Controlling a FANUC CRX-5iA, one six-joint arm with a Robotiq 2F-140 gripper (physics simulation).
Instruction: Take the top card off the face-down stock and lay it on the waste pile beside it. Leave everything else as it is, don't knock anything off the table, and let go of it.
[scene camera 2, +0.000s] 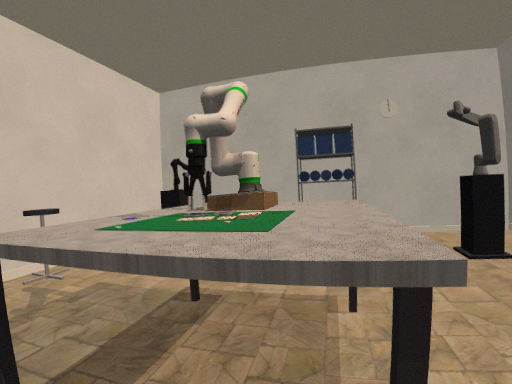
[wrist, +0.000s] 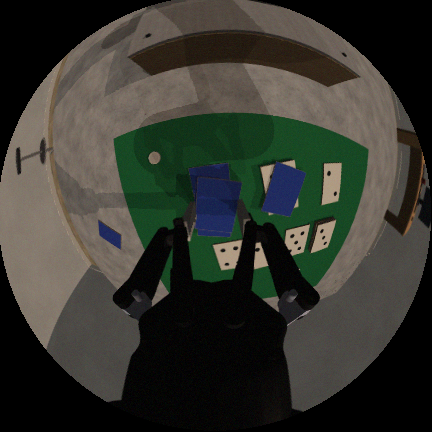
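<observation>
My gripper (scene camera 2: 198, 204) (wrist: 216, 207) is shut on a blue face-down card (wrist: 218, 202), held flat above the green mat (scene camera 2: 150, 225) (wrist: 135, 175). Other blue cards (wrist: 209, 170) (wrist: 215, 233) show past its upper and lower edges in the wrist view; the held card hides most of them. To their right, a blue card (wrist: 285, 190) lies askew over a white card (wrist: 266, 174). I cannot tell for certain which of these piles is the stock and which is the waste. In scene camera 2 the cards are too small to tell apart.
White dotted cards (wrist: 225, 257) (wrist: 297, 240) (wrist: 323, 235) (wrist: 331, 183) lie on the mat. A pale disc (wrist: 154, 158) lies near its left edge. A lone blue card (scene camera 2: 131, 218) (wrist: 110, 234) lies off the mat. A brown block (scene camera 2: 242, 201) (wrist: 240, 47) stands behind the mat.
</observation>
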